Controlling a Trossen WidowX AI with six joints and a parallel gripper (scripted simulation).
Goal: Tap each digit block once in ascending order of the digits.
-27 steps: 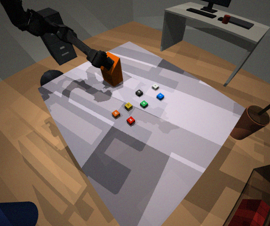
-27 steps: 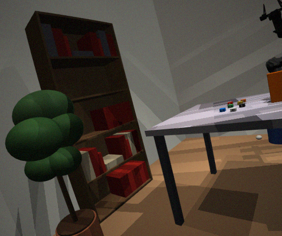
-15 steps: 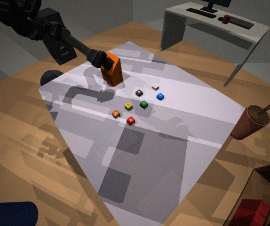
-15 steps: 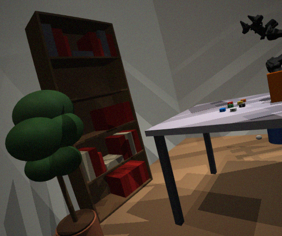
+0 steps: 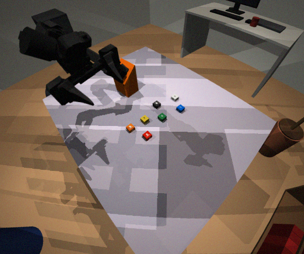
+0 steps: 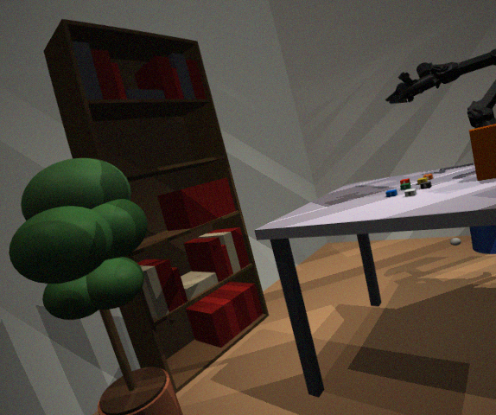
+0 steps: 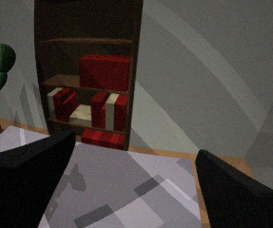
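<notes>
My gripper tip is now 15 cm past the black block, 27 cm to the right of it and 36 cm above it. Also, from my gripper tip: yellow block 12 cm behind, 16 cm to the left, 36 cm below; then red block 3 cm behind, 11 cm to the left, 36 cm below; then orange block 12 cm behind, 8 cm to the left, 36 cm below.
</notes>
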